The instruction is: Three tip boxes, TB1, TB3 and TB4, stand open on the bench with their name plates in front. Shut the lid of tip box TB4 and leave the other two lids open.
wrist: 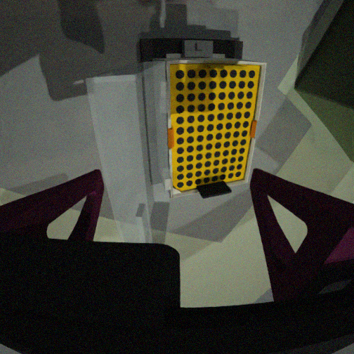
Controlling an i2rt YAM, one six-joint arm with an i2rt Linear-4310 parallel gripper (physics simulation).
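Observation:
Tip box TB4 [215,125], with a yellow rack of dark round holes, orange side tabs and a black front tab, is in the upper middle of the wrist view. Its name plate does not show in this view. Its pale, see-through lid [117,145] stands open along the box's left side. My gripper [176,177] is open and empty. Its dark red fingers are wide apart in the view, the left tip over the lid's lower left edge and the right tip near the box's lower right corner. The height between fingers and lid is hard to tell. TB1 and TB3 cannot be made out.
A dark block with a small grey plate [197,48] sits at the box's far end. A large dark green object [332,70] stands at the upper right. Shadows fall across the bench [225,270].

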